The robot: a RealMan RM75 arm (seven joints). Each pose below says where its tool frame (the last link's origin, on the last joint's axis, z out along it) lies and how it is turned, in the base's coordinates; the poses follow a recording.
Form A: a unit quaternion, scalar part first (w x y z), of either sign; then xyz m.
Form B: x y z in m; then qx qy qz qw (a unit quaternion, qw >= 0). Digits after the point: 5 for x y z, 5 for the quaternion.
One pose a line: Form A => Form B
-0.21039, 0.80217, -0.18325, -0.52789, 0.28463, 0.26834, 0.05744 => 0.28463, 0.26834, 0.05744, -0.80217, 0.18325, 0.52789, 0.21039
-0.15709, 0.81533, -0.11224, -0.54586, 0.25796, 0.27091, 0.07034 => 0.25796, 0.27091, 0.07034, -0.81533, 0.11224, 0.54586, 0.15709
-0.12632, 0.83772, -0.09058, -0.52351, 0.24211, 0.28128, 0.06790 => 0.24211, 0.28128, 0.06790, -0.83772, 0.09058, 0.52351, 0.12632
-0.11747, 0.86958, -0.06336, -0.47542, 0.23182, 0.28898, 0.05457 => 0.23182, 0.28898, 0.05457, -0.86958, 0.06336, 0.47542, 0.11747
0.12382, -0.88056, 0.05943, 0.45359, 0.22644, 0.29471, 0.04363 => 0.22644, 0.29471, 0.04363, -0.88056, 0.05943, 0.45359, 0.12382
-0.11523, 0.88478, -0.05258, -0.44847, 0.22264, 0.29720, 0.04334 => 0.22264, 0.29720, 0.04334, -0.88478, 0.05258, 0.44847, 0.11523
